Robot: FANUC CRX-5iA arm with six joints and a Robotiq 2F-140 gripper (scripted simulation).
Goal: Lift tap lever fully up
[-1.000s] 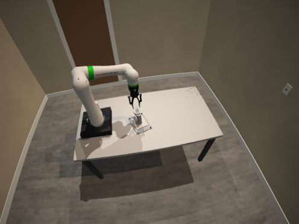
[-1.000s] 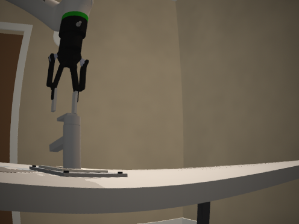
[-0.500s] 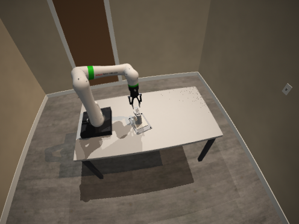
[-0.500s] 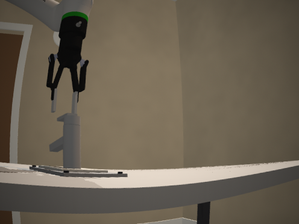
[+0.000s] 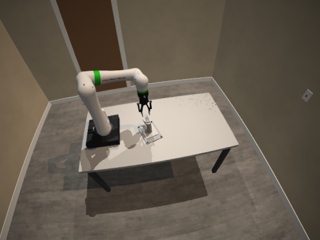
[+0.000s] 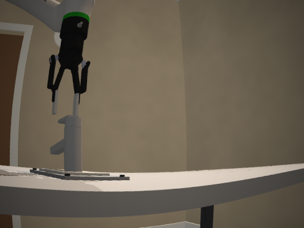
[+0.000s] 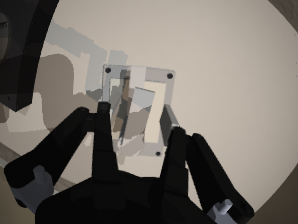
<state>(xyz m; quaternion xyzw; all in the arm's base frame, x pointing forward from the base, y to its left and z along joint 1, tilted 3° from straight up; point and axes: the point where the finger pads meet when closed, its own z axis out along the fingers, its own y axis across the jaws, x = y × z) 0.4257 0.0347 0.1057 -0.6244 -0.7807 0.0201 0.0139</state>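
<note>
The tap lever lies 5 cm below my hand, 3 cm to the right of it and 1 cm ahead of it. Round my hand: square metal base plate: 19 cm below, 8 cm to the right, 2 cm ahead; tap: 10 cm below, 5 cm to the right, 1 cm ahead.
</note>
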